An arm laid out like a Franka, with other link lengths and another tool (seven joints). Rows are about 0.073 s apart.
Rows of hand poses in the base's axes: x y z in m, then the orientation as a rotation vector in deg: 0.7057, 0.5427, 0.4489, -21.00, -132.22, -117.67; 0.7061, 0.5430, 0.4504, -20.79, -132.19, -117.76; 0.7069, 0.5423, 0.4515, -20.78, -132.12, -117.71; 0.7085, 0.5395, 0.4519, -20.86, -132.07, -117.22; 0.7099, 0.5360, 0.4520, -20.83, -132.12, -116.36; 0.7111, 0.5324, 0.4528, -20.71, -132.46, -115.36; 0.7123, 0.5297, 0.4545, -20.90, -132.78, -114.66; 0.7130, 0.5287, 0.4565, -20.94, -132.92, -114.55; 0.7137, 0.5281, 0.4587, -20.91, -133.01, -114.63; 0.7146, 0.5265, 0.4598, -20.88, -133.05, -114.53; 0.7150, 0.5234, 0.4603, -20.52, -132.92, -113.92
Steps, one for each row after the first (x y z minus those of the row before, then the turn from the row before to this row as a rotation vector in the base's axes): 0.0004, 0.0003, 0.0015, 0.06, -0.10, 0.09; 0.0008, -0.0007, 0.0011, 0.02, 0.06, 0.06; 0.0016, -0.0028, 0.0004, -0.17, 0.33, 0.19; 0.0014, -0.0035, 0.0001, -0.37, 0.44, 0.38; 0.0012, -0.0036, 0.0008, -0.58, 0.32, 0.37; 0.0012, -0.0027, 0.0017, -0.46, 0.27, 0.07; 0.0007, -0.0010, 0.0020, -0.12, -0.01, -0.03; 0.0007, -0.0006, 0.0022, -0.01, -0.11, -0.05; 0.0009, -0.0016, 0.0011, -0.06, 0.02, 0.04; 0.0004, -0.0031, 0.0005, -0.17, 0.29, 0.52
